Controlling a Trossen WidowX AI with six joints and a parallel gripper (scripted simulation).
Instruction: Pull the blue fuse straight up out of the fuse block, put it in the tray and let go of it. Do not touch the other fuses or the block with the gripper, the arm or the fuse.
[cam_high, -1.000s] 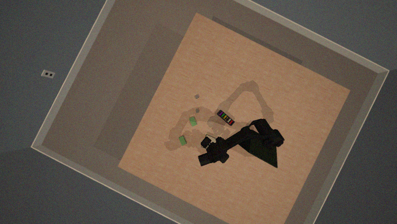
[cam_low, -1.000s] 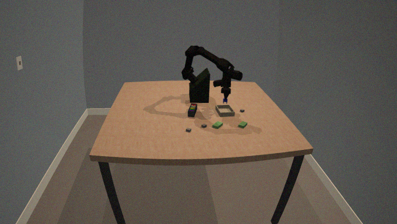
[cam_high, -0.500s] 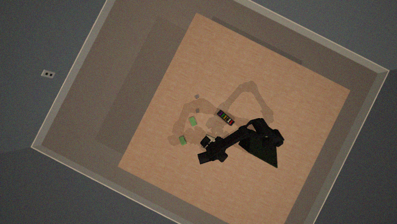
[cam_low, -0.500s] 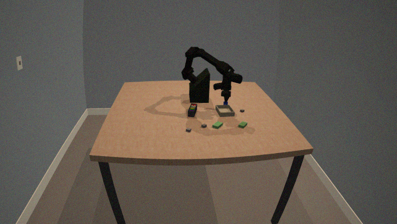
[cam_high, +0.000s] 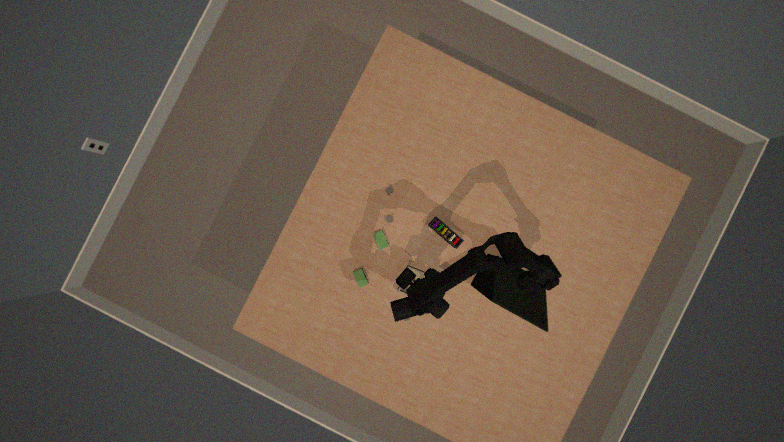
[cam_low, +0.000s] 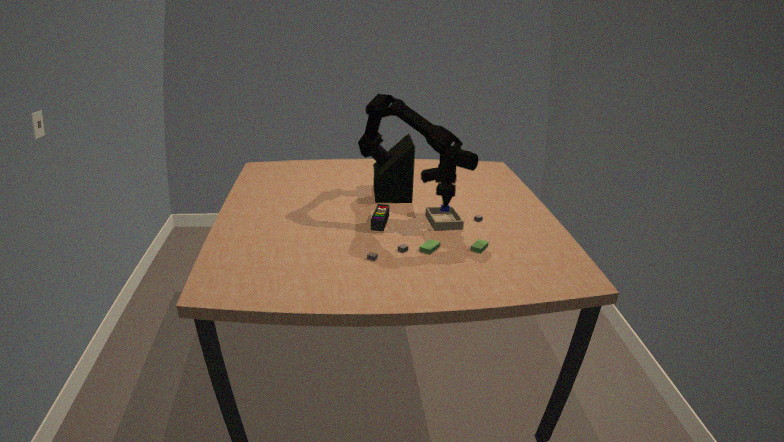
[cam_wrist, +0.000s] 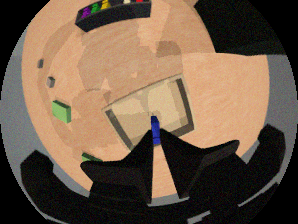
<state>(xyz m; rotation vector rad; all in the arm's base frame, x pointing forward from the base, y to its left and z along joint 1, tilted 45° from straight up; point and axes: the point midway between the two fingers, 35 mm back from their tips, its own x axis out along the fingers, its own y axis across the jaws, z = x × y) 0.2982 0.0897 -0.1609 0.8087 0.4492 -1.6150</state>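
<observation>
My gripper tip is now 10 mm above the blue fuse. The rest, counted from my gripper tip: tray: 50 mm below.
</observation>
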